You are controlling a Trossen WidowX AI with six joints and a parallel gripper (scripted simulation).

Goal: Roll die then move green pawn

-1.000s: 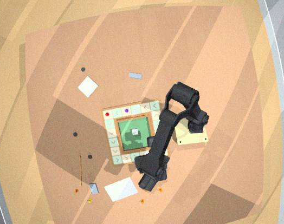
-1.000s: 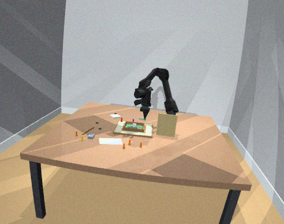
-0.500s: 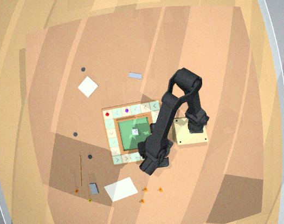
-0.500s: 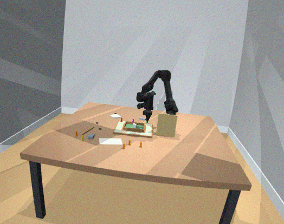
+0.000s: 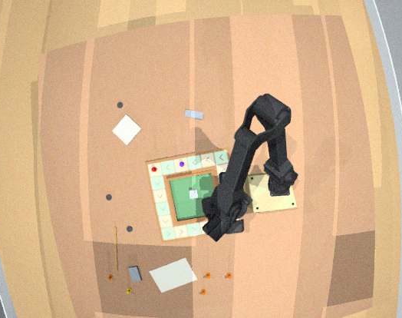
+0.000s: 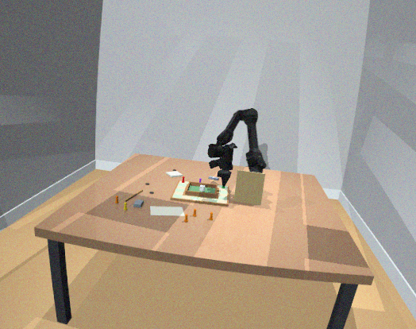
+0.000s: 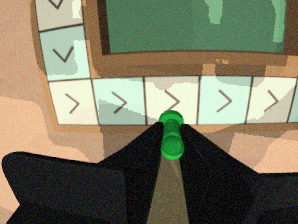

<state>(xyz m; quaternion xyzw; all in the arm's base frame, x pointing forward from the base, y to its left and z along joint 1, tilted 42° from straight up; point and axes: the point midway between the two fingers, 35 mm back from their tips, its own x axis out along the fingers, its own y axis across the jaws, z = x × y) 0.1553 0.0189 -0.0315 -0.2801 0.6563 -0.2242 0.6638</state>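
Right now the green tray is 11 cm ahead of my gripper tip, 1 cm to the right of it and 6 cm below it. Round my gripper tip: purple pawn 15 cm ahead, 12 cm to the right, 4 cm below; then white die 11 cm ahead, 2 cm to the right, 4 cm below; then green pawn 1 cm above.
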